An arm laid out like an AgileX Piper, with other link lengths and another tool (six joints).
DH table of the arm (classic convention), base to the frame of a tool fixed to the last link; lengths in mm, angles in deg. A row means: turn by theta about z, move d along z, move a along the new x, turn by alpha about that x. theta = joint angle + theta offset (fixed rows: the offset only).
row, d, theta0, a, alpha
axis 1, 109.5, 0, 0, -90
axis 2, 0, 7.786, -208.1, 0
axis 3, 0, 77.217, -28.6, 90
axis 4, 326, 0, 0, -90
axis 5, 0, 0, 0, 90
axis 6, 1.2, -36.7, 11.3, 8.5
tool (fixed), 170.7, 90, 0, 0
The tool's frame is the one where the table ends.
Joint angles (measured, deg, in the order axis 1, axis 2, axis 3, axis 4, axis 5, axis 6), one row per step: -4.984 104.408 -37.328 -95.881 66.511 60.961; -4.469 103.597 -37.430 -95.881 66.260 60.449; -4.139 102.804 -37.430 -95.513 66.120 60.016; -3.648 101.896 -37.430 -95.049 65.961 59.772; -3.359 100.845 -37.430 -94.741 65.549 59.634; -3.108 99.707 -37.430 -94.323 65.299 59.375; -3.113 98.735 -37.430 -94.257 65.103 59.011; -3.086 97.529 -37.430 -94.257 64.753 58.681; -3.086 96.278 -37.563 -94.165 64.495 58.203; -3.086 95.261 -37.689 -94.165 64.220 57.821; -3.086 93.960 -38.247 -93.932 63.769 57.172
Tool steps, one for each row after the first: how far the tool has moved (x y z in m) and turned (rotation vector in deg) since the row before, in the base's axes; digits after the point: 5 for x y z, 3 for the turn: 0.00428 0.00276 0.00414 0.045 -0.426 0.791; 0.00195 0.00163 0.00344 0.152 -0.397 0.210; 0.00232 0.00245 0.00390 0.256 -0.690 0.244; 0.00256 0.00165 0.00431 0.417 -0.918 0.280; 0.00206 0.00131 0.00504 0.310 -0.902 0.111; 0.00174 0.00008 0.00480 0.061 -0.632 0.161; 0.00247 0.00040 0.00589 0.143 -0.891 0.327; 0.00267 0.00013 0.00690 0.067 -0.939 0.223; 0.00243 0.00020 0.00574 0.058 -0.784 0.282; 0.00449 0.00019 0.00880 0.221 -1.259 0.294
